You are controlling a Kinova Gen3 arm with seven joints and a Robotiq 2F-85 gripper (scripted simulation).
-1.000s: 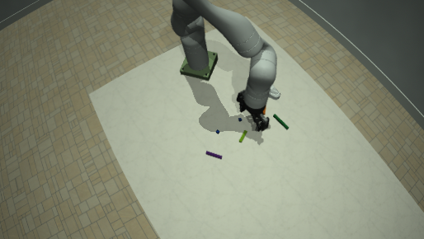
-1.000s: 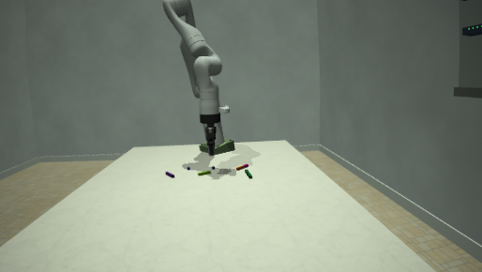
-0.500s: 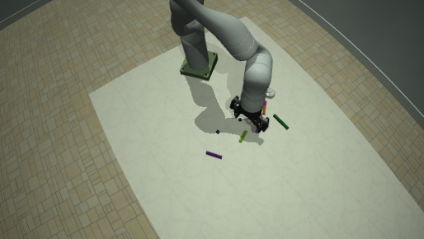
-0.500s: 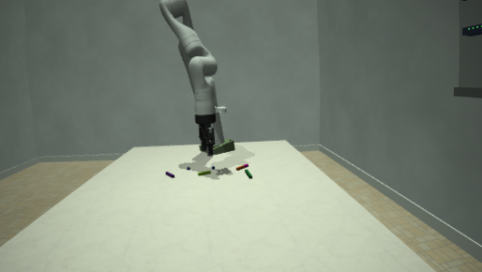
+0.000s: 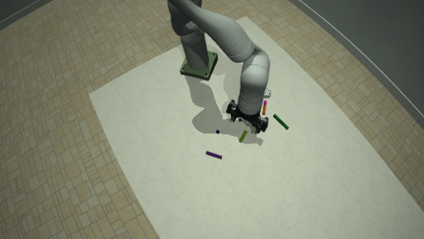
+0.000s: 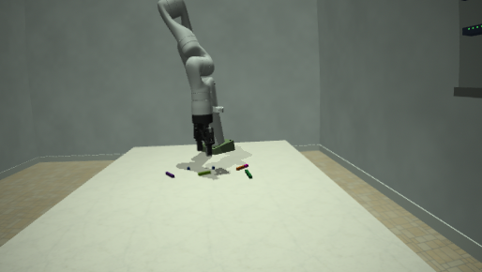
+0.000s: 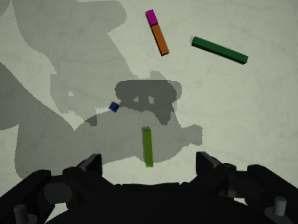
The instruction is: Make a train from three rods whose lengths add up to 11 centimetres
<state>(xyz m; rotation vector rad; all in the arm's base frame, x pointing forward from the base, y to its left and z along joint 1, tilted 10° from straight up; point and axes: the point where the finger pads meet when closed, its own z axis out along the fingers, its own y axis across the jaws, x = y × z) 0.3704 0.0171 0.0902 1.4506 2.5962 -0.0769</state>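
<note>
Now: the lime rod 8 cm below my hand and 1 cm to the right of it. Round my hand: green rod 16 cm to the left, 8 cm below, 2 cm ahead; orange rod 13 cm to the left, 8 cm below, 6 cm behind; purple rod 14 cm to the right, 8 cm below, 2 cm ahead.
</note>
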